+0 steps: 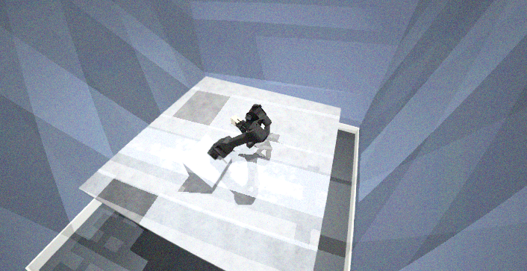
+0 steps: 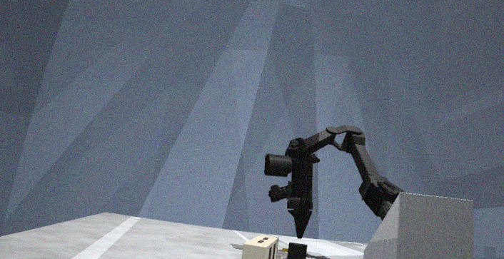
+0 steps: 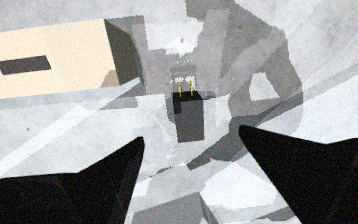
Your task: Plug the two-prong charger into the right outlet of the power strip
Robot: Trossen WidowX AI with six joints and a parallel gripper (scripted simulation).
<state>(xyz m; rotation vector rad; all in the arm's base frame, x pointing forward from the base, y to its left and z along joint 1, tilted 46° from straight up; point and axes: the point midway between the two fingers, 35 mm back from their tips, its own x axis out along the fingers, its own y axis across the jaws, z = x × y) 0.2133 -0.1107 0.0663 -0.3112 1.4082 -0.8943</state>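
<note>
Now: the dark charger 2 cm ahead of my gripper tip, 1 cm to the right of it and 4 cm below it.
</note>
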